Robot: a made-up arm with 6 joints.
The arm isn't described. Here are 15 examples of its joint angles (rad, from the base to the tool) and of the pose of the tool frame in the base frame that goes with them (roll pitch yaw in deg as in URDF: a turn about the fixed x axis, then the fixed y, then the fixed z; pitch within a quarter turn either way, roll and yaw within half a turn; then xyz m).
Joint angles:
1: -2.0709 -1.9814 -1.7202 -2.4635 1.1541 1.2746
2: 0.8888 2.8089 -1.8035 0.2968 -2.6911 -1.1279
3: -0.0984 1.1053 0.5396 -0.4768 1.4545 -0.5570
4: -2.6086 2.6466 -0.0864 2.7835 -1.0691 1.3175
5: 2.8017 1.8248 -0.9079 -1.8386 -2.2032 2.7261
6: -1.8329 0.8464 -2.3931 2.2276 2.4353 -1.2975
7: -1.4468 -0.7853 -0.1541 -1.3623 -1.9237 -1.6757
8: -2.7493 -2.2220 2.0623 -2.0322 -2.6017 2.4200
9: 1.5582 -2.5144 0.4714 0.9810 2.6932 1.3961
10: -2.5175 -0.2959 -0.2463 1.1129 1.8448 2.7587
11: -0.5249 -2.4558 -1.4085 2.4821 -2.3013 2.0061
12: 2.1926 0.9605 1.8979 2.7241 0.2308 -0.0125
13: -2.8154 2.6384 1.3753 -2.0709 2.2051 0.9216
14: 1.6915 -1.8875 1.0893 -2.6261 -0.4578 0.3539
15: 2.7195 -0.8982 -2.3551 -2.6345 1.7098 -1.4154
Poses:
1: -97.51 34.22 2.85 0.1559 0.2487 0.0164
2: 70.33 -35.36 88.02 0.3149 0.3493 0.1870
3: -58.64 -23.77 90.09 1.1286 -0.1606 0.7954
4: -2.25 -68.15 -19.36 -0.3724 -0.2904 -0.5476
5: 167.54 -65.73 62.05 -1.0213 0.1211 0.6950
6: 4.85 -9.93 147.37 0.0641 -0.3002 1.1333
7: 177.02 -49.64 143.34 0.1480 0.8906 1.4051
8: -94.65 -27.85 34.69 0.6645 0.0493 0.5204
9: 160.75 10.71 -93.65 -0.0266 -0.7138 0.0325
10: 47.50 -13.22 132.70 0.3274 0.0335 1.7306
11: 45.04 -2.43 35.25 -0.2990 0.1841 -0.3006
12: -22.43 -37.19 6.43 -0.4921 0.5916 0.4925
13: 2.04 27.69 6.71 -0.1511 -0.0099 -0.2729
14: 115.08 25.94 76.44 0.0390 -1.0750 0.9054
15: 79.99 -16.12 -28.32 0.4080 -0.1351 0.7574
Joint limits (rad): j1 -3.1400..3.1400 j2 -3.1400..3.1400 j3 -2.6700..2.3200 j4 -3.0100..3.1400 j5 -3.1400..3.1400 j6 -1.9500..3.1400
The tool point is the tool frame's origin. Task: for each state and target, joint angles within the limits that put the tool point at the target. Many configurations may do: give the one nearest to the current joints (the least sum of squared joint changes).
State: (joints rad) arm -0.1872 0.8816 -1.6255 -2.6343 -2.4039 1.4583
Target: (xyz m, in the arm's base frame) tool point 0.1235 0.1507 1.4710
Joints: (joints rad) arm -0.1644 0.4789 -1.8711 -2.6311 -2.4921 1.4347
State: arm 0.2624 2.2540 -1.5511 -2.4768 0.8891 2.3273
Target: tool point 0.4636 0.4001 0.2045
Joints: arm 0.7222 2.9524 -1.6207 -2.6072 1.0464 2.3378
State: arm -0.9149 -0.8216 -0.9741 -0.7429 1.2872 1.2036
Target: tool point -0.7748 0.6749 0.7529
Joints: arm -0.8199 -1.0684 -1.2505 -0.8488 1.3172 1.2166
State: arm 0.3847 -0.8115 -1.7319 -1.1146 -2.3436 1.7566
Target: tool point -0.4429 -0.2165 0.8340
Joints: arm 0.6663 -0.7785 -2.0024 -0.9397 -2.3713 1.7563
